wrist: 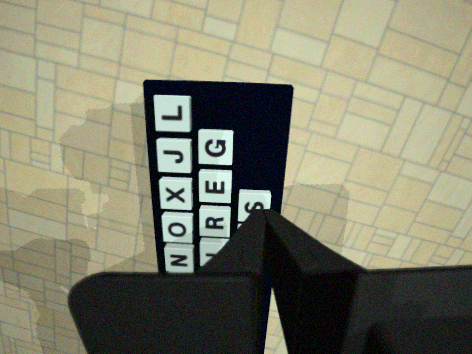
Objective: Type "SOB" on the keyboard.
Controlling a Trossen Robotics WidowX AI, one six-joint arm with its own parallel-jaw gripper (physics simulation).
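Frame: origin at the arm's base, x left, y back, z up, level; centimetres.
Seen in the pictures: gripper, fingertip midpoint: (262, 218).
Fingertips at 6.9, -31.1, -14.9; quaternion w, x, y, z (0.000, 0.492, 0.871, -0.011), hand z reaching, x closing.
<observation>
A point is followed by its place in that frame, as x, y, z.
A dark navy keyboard (262, 130) @[3.8, -32.8, -17.3] with white letter keys lies on the tiled surface, its letters turned sideways. The S key (255, 199) @[6.9, -31.3, -16.8] is at the top of the right row, its lower part covered by the fingertips. The O key (177, 227) @[10.5, -34.2, -16.8] is in the left row, between the X key (169, 186) @[8.5, -35.5, -16.8] and the N key (172, 257) @[12.5, -33.6, -16.8]. The B key does not show; the lower part of the keyboard is hidden behind the fingers. My black gripper (262, 218) @[6.9, -31.1, -14.9] is shut and empty, its tips over the lower edge of the S key; whether they touch it I cannot tell.
The L key (164, 104) @[4.9, -37.5, -16.8] and J key (167, 150) @[6.9, -36.4, -16.8] are higher in the left row. The G key (206, 156) @[6.2, -34.6, -16.8], E key (206, 192) @[7.9, -33.7, -16.8] and R key (206, 229) @[9.8, -32.7, -16.8] are in the middle row. Beige tiles (390, 150) @[1.2, -25.9, -18.5] surround the keyboard, with shadows on both sides.
</observation>
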